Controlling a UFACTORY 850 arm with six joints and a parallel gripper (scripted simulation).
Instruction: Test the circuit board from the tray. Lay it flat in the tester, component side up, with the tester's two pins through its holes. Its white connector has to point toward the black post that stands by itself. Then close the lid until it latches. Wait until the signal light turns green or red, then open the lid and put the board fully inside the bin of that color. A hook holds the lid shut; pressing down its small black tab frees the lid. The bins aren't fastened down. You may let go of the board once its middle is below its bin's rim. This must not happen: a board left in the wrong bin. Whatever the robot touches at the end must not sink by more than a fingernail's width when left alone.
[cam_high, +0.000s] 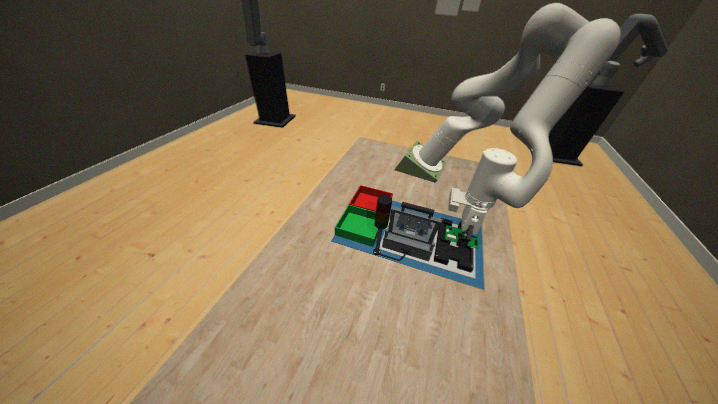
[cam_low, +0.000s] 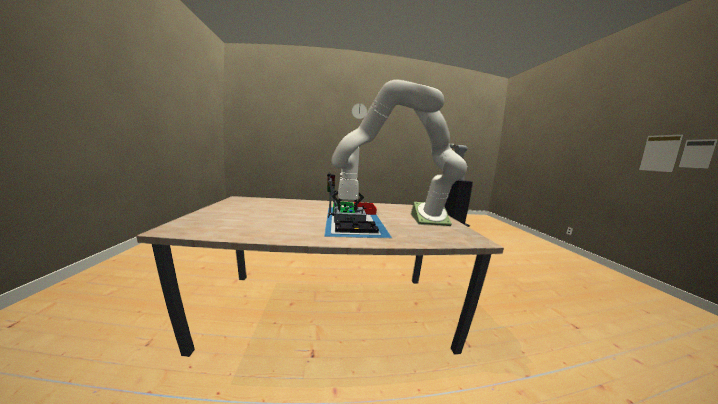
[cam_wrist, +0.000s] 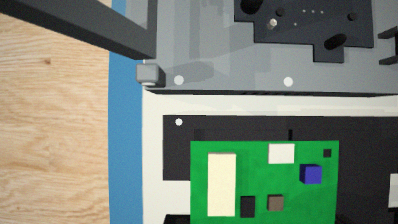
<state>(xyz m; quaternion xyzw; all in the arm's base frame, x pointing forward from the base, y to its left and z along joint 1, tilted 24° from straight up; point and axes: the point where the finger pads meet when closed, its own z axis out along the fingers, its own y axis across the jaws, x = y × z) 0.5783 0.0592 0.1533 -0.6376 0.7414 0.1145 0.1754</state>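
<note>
Right now my hand is 12 cm past the small black part, 10 cm to the left of it and 2 cm above it. From my hand the other things lie so: green bin (4 cm behind, 37 cm to the right, 10 cm below); then tester lid (6 cm ahead, 18 cm to the right, 7 cm above); then green circuit board (right at my hand).
</note>
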